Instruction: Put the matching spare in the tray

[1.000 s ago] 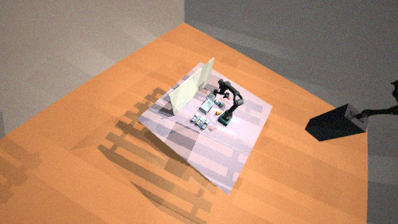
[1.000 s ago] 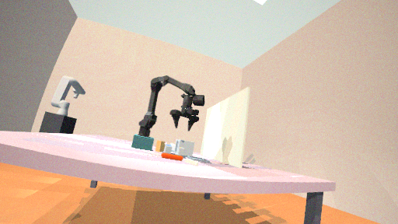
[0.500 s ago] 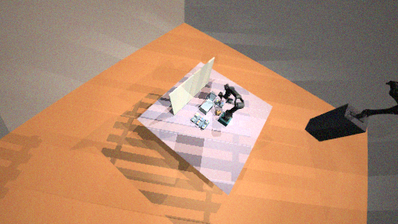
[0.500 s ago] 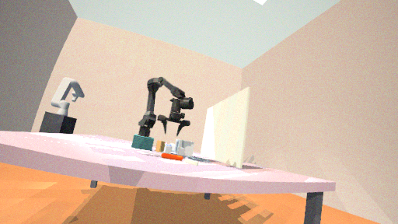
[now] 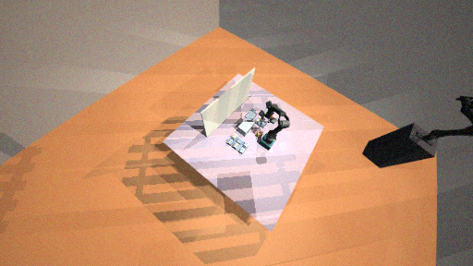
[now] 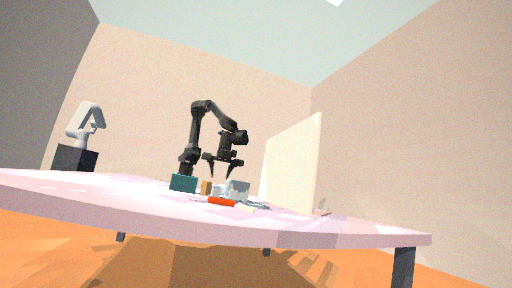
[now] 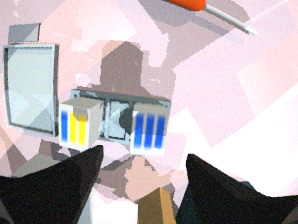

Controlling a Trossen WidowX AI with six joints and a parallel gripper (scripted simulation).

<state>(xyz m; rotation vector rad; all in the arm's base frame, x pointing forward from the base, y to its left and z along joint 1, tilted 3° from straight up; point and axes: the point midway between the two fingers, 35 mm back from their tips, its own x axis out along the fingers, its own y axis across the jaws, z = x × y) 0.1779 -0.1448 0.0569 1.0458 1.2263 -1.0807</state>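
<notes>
The grey holder lies 3 cm ahead of my gripper tip, 1 cm to the left of it and 8 cm below it. Round my gripper tip: tan block (6 cm behind, 14 cm to the left, 6 cm below); then tall cream panel (34 cm ahead, 22 cm to the left, 13 cm above).
</notes>
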